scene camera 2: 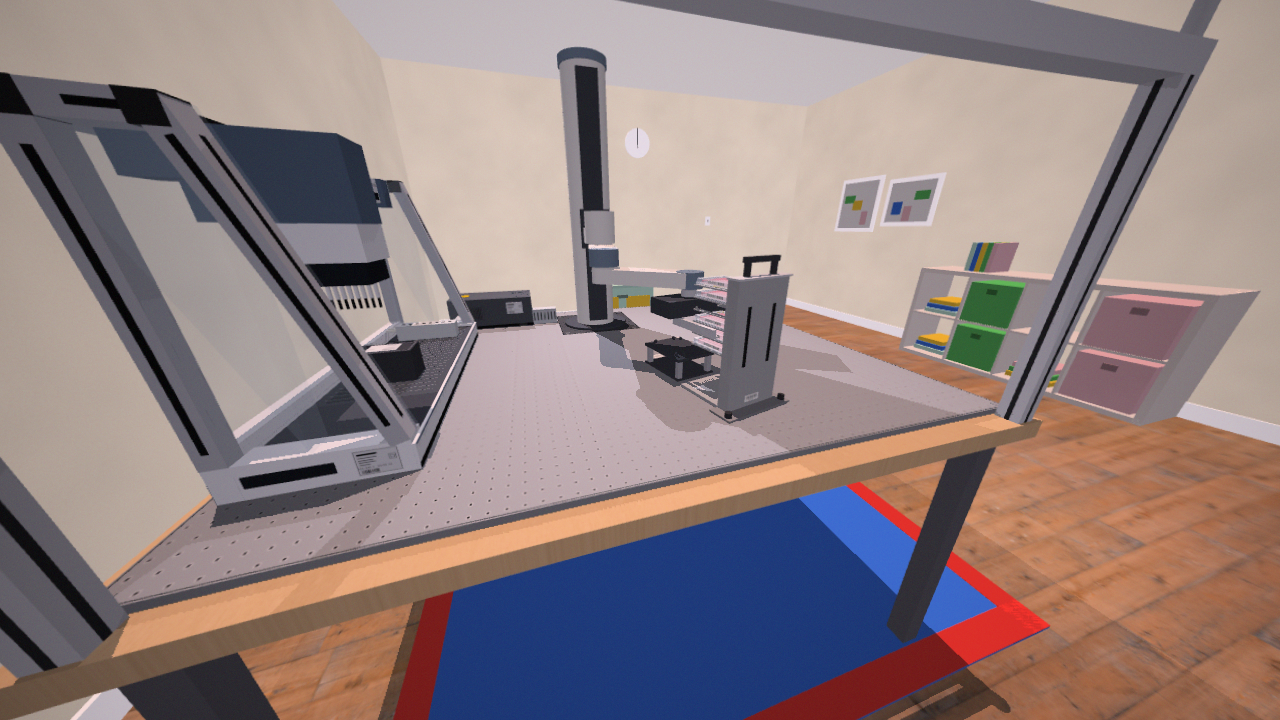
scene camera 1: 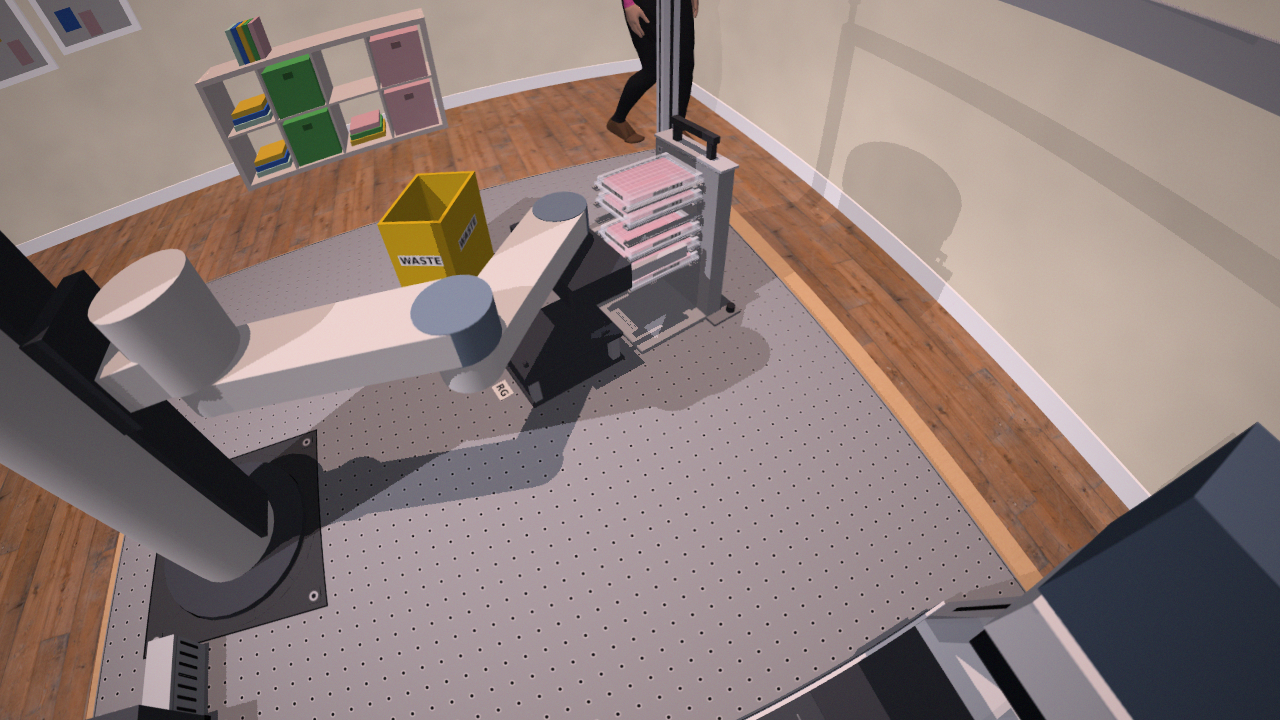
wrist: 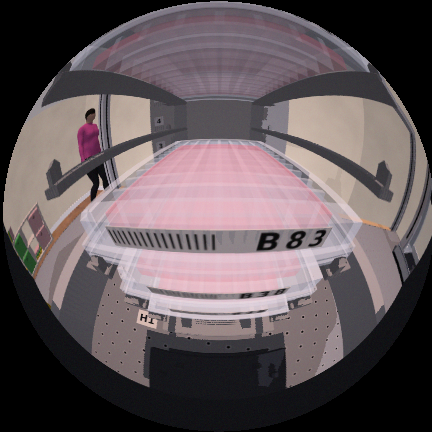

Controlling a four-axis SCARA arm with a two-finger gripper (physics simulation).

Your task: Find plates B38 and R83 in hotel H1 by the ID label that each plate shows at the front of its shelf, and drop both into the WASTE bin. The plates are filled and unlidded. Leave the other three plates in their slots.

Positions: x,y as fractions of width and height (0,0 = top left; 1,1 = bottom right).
Observation:
In view: a plate B33 (scene camera 1: 0.50,0.25), a plate R83 (wrist: 0.50,0.13), a plate B38 (wrist: 0.45,0.67) and a plate B83 (scene camera 1: 0.48,0.32).
The plate B83 also shows in the wrist view (wrist: 0.50,0.48). The wrist view does not show the plate B33, which is hidden by the plate R83.

